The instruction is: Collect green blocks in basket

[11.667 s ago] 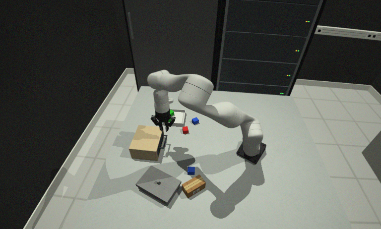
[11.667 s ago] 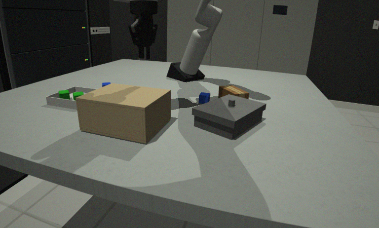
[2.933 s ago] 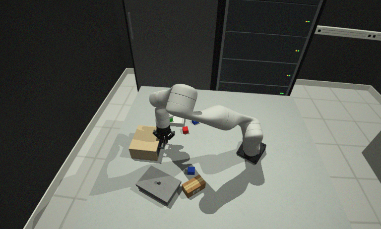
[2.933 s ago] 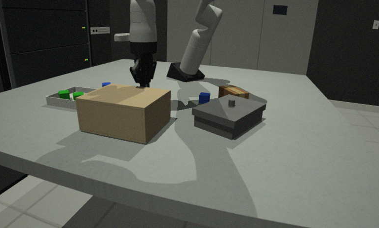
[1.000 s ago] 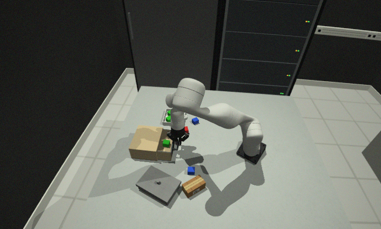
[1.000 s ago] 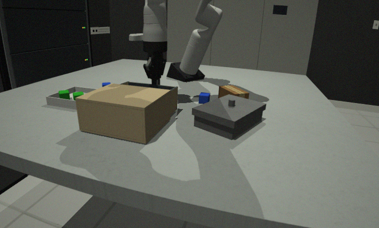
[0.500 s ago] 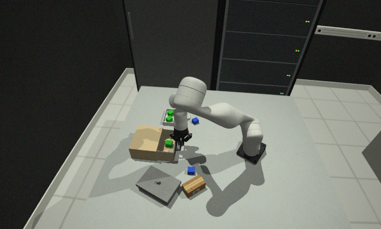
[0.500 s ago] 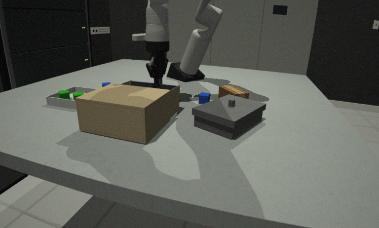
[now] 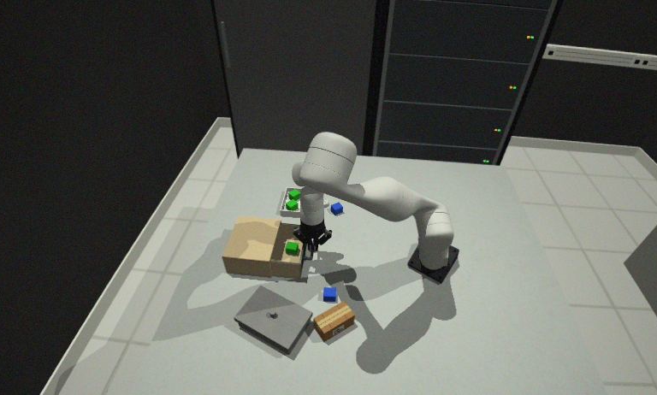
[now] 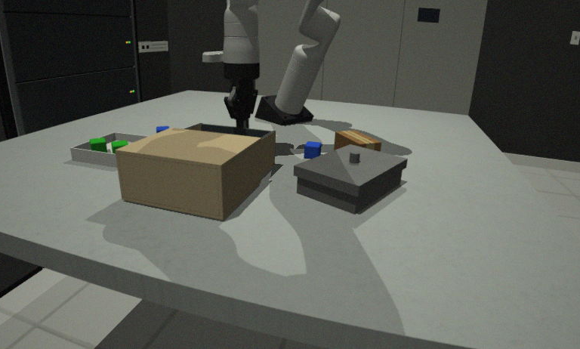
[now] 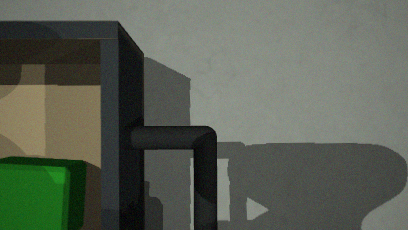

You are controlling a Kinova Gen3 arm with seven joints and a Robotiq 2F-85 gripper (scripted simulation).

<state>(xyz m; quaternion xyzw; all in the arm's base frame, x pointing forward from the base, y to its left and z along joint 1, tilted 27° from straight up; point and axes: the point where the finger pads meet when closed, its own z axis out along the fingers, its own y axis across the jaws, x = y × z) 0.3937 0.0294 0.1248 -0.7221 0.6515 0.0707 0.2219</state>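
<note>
Right now my hand is 90 mm short of the cabinet drawer, 30 mm above it and 10 mm to the right of it. Round my hand: light wooden cabinet 150 mm ahead, 30 mm below, 20 mm to the left; then red block 160 mm to the right, 50 mm below, 20 mm ahead; then small cardboard box 230 mm to the left, 130 mm behind, 30 mm below.
</note>
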